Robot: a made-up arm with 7 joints. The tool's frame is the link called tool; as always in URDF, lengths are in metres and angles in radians. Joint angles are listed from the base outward. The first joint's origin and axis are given. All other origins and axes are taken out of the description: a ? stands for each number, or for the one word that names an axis. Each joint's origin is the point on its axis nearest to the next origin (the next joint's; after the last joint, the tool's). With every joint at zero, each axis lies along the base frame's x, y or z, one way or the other. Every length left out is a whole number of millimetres.
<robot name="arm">
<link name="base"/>
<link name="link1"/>
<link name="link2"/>
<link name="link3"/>
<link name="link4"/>
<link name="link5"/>
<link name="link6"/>
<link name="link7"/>
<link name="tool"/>
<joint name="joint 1" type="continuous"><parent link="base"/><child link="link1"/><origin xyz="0.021 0.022 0.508" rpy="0.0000 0.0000 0.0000"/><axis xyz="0 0 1"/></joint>
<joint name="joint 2" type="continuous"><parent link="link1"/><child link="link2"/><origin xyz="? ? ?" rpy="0.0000 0.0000 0.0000"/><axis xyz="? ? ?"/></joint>
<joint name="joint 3" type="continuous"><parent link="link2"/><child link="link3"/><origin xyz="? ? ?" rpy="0.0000 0.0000 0.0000"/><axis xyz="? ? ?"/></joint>
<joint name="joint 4" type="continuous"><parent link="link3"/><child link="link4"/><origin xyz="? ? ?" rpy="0.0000 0.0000 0.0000"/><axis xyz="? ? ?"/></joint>
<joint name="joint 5" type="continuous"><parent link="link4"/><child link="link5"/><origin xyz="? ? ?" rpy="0.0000 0.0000 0.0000"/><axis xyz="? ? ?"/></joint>
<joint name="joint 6" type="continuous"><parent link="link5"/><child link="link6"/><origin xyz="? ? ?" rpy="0.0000 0.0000 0.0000"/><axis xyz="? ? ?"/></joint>
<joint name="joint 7" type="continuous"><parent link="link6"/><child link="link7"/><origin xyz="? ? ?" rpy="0.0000 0.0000 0.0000"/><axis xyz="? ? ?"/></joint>
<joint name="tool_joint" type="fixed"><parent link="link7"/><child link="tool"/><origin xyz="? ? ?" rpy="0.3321 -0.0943 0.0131"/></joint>
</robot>
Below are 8 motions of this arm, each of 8 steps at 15 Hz.
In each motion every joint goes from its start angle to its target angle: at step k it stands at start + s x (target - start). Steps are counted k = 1, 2, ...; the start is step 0. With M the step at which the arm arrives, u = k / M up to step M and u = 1 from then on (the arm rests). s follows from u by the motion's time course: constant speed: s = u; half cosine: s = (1 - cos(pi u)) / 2; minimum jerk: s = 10 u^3 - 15 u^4 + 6 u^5.
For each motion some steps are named. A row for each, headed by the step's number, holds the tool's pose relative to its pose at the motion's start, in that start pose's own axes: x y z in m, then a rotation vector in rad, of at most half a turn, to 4 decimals.
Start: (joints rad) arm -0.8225 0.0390 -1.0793 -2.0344 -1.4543 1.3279 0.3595
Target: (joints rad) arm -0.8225 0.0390 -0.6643 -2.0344 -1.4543 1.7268 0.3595
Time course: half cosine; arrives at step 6
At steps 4, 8:
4: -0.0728 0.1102 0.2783 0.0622 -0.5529 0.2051
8: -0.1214 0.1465 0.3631 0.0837 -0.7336 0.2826

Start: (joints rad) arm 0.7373 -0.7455 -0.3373 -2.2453 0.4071 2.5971 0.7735
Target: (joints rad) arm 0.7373 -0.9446 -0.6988 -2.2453 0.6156 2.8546 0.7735
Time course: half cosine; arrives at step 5
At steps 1, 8:
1: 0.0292 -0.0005 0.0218 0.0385 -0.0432 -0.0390
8: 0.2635 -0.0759 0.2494 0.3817 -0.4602 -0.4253

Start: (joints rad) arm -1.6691 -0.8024 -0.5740 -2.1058 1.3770 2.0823 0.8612
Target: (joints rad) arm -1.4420 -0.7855 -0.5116 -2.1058 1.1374 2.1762 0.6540
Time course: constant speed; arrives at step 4
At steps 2, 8:
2: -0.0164 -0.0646 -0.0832 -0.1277 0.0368 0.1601
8: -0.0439 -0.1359 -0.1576 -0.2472 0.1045 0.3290

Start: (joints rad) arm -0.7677 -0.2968 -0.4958 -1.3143 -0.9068 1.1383 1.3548
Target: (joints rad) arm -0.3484 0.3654 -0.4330 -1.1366 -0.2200 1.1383 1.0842
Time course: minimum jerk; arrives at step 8
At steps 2, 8:
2: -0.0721 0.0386 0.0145 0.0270 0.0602 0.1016
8: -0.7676 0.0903 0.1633 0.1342 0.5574 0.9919

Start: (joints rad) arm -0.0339 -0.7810 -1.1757 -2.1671 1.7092 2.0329 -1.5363
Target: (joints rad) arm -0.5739 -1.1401 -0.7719 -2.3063 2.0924 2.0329 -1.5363
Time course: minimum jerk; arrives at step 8
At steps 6, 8:
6: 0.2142 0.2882 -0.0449 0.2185 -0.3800 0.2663
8: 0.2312 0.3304 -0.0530 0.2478 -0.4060 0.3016

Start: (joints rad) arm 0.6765 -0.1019 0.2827 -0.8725 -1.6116 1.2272 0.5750
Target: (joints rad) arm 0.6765 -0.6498 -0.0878 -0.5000 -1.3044 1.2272 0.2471
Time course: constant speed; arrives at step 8
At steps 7, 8:
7: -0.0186 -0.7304 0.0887 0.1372 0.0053 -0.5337
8: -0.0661 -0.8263 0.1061 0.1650 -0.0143 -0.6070

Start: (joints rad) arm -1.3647 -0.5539 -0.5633 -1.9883 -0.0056 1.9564 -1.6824
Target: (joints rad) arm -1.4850 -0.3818 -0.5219 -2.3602 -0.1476 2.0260 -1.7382
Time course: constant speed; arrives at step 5
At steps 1, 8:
1: -0.0157 -0.0121 -0.0731 0.0903 0.0401 -0.0126
8: -0.0958 0.0163 -0.3650 0.4642 0.1595 -0.0427

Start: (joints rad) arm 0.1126 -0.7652 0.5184 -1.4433 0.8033 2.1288 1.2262
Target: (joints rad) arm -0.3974 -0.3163 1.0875 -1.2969 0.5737 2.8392 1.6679
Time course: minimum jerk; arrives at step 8
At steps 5, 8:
5: 0.0899 -0.1604 -0.1737 0.1854 -0.2950 -0.2649
8: 0.1384 -0.2057 -0.1927 0.3180 -0.3717 -0.4005

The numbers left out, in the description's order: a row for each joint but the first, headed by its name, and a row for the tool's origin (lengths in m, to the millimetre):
joint 2: xyz -0.008 -0.057 0.000, axis 0 1 0
joint 3: xyz 0.007 0.000 0.260, axis 0 0 1
joint 4: xyz 0.159 0.002 0.000, axis 0 -1 0
joint 5: xyz -0.160 0.000 0.643, axis 0 0 1
joint 6: xyz 0.011 0.009 0.000, axis 0 -1 0
joint 7: xyz 0.100 0.000 -0.031, axis 0 0 -1
tool: xyz 0.007 0.005 0.000

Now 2 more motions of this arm.
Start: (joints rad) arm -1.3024 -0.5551 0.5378 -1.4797 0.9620 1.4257 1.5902
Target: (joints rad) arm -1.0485 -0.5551 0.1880 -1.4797 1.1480 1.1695 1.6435
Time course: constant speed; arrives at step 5
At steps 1, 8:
1: 0.0120 0.0011 0.0300 -0.0212 0.0534 -0.0227
8: 0.0742 0.0004 0.1403 -0.1141 0.2783 -0.0861

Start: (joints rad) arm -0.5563 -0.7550 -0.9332 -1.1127 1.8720 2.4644 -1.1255
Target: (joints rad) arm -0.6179 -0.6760 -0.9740 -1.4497 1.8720 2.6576 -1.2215
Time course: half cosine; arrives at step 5
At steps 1, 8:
1: -0.0164 -0.0157 0.0099 -0.0419 0.0151 -0.0023
8: -0.1598 -0.1368 0.1452 -0.4445 0.1787 -0.0043

